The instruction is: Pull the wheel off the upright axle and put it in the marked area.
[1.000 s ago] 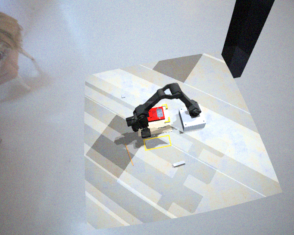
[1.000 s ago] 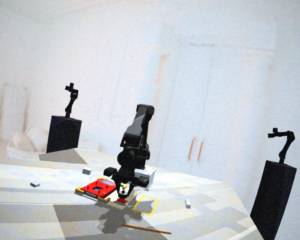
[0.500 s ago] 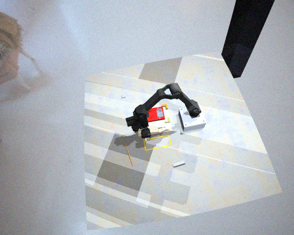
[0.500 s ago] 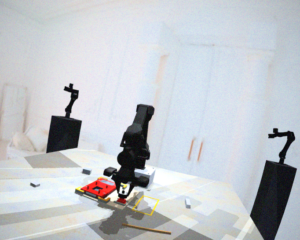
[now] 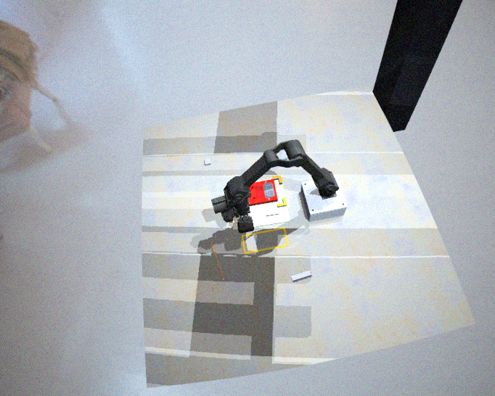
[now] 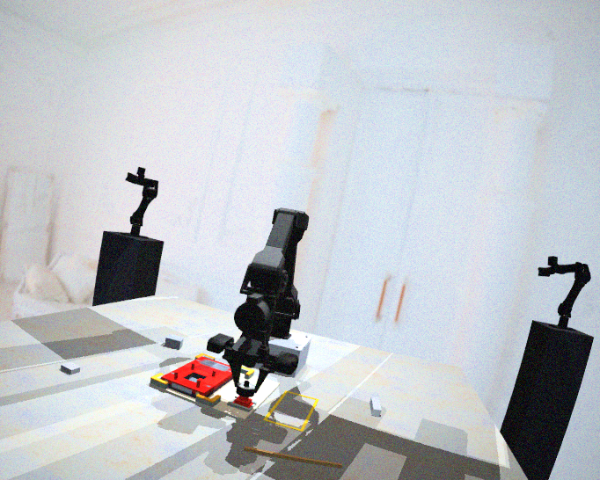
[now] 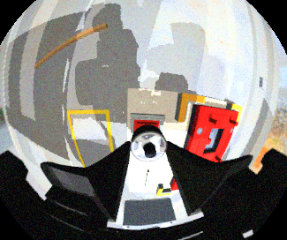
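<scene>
The wheel is right at my gripper tip. Also, from my gripper tip: wooden stick 15 cm to the left, 15 cm ahead, 4 cm below.
</scene>
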